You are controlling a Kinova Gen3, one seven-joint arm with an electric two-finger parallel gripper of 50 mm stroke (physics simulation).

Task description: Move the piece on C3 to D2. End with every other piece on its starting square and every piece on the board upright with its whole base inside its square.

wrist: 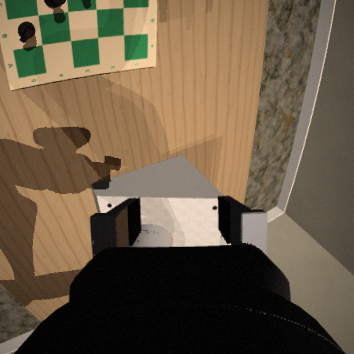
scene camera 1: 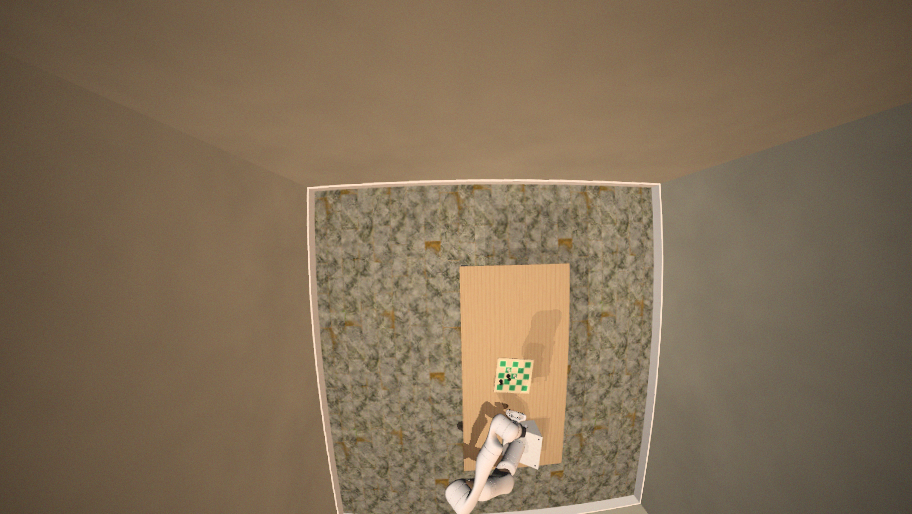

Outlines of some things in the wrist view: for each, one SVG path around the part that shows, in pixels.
My gripper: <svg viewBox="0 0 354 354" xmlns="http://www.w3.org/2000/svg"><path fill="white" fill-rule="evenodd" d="M346 353L315 318L290 301L289 281L266 255L267 212L262 209L250 209L229 195L218 195L218 230L226 243L231 243L231 245L127 247L133 244L141 231L139 197L129 197L106 212L95 212L90 215L92 259L72 280L69 287L69 301L55 309L40 322L13 354Z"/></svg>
A chessboard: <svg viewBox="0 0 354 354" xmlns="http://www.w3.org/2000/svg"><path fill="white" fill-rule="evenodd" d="M0 0L0 46L10 90L92 74L150 67L156 64L157 0L65 0L63 4L57 7L48 6L44 0ZM28 21L33 24L35 31L33 36L23 43L19 40L20 36L17 28L21 22Z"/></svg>
